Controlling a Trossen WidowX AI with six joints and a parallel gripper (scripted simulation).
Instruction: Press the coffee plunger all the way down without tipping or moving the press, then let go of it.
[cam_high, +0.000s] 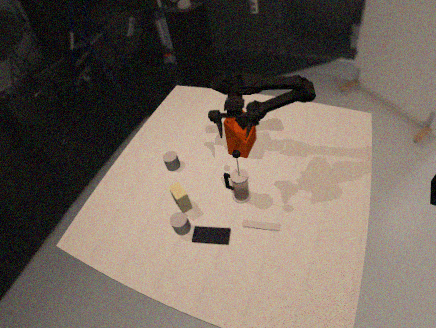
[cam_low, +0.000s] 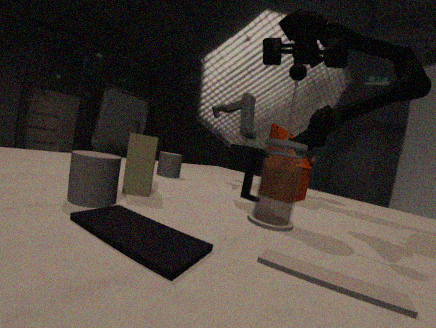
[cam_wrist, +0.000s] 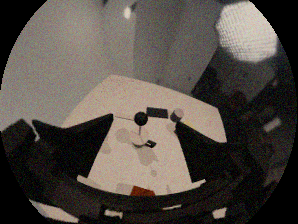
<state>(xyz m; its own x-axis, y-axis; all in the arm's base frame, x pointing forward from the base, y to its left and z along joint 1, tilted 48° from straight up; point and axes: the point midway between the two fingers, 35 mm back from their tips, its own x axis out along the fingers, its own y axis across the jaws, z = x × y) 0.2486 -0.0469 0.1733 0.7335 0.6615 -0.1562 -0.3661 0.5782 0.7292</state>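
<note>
Now: gripper tip 30 mm short of the coffee press and 190 mm above it. From my gripper tip the other things lie so: yellow block: 180 mm ahead, 190 mm to the right, 260 mm below; flat black slab: 250 mm ahead, 310 mm below.
</note>
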